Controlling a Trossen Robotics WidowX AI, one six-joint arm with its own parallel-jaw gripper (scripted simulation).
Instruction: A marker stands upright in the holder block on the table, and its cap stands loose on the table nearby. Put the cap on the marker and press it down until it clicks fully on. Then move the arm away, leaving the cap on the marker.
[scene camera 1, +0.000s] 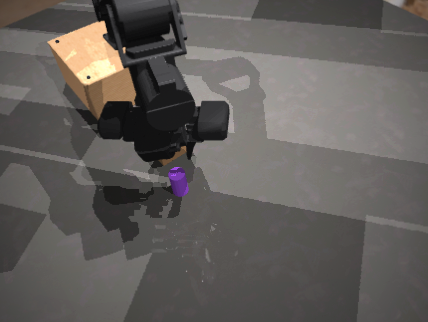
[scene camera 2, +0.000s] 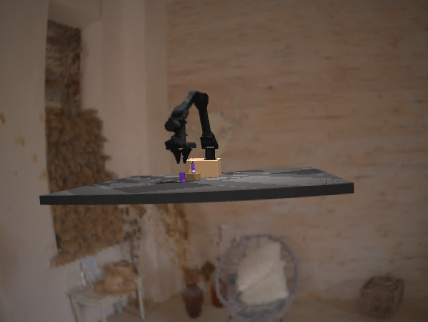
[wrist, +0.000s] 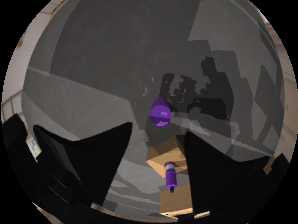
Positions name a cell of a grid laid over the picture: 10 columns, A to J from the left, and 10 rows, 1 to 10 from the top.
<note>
In view: the gripper (scene camera 1: E5).
The gripper is seen too in the wrist view (wrist: F6).
</note>
